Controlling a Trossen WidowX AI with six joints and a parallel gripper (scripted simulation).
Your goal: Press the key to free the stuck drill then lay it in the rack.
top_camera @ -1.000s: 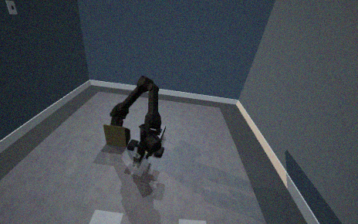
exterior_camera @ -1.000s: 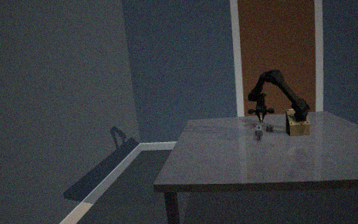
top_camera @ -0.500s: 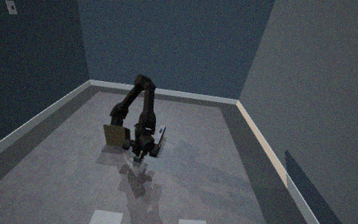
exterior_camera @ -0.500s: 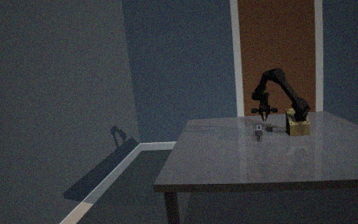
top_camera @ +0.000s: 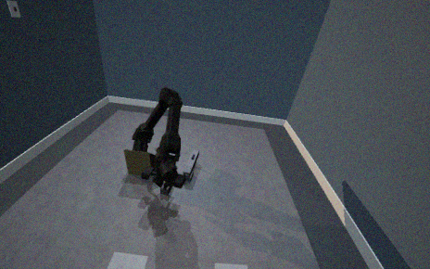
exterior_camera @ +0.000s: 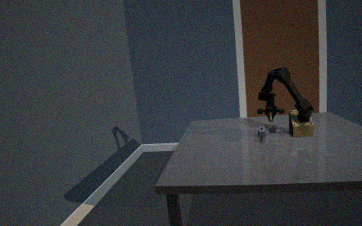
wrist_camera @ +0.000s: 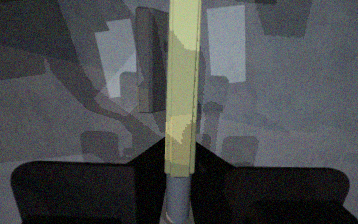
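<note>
Right now my gripper tip is 4 cm to the right of the drill, 4 cm below it and 1 cm short of it. Round my gripper tip: rack (5 cm to the left, 4 cm below).
</note>
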